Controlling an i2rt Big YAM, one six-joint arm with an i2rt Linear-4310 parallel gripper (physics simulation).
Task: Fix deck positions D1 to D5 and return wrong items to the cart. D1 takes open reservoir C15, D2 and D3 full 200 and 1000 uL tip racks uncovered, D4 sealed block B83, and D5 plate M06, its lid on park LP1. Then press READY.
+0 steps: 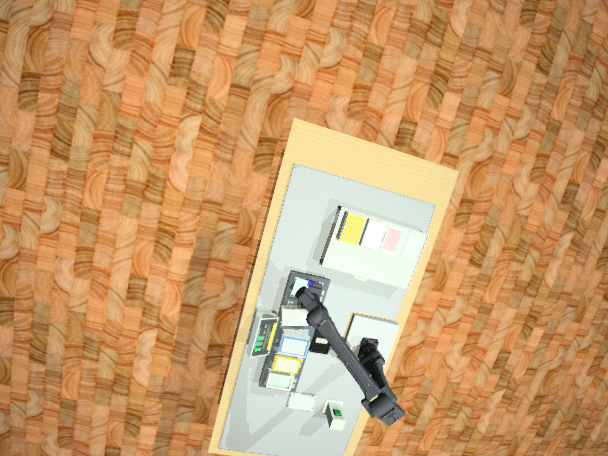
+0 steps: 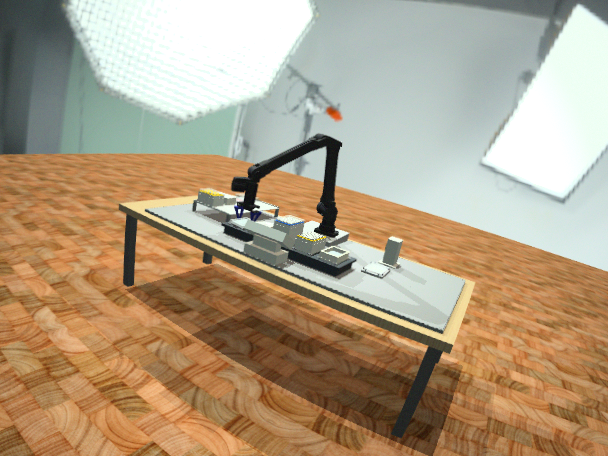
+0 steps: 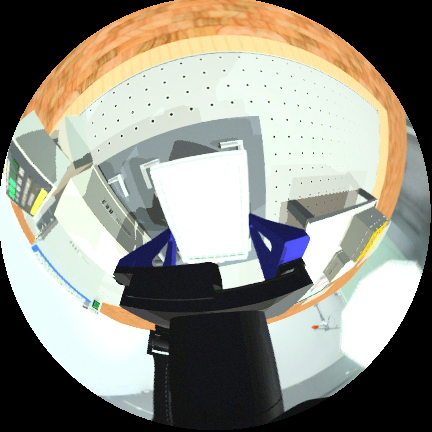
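Observation:
My gripper is shut on a white plate at the deck's far end. The blue fingers meet its two sides, and it still lies level in its place. Whether they hold its lid or its body is hidden. Beside it on the deck stand a pale block, a blue-rimmed tip rack, a yellow-rimmed tip rack and an open reservoir.
The white cart holds a yellow rack, a pink-topped item and pale items. A flat white piece lies near a post with a green button. A panel stands beside the deck.

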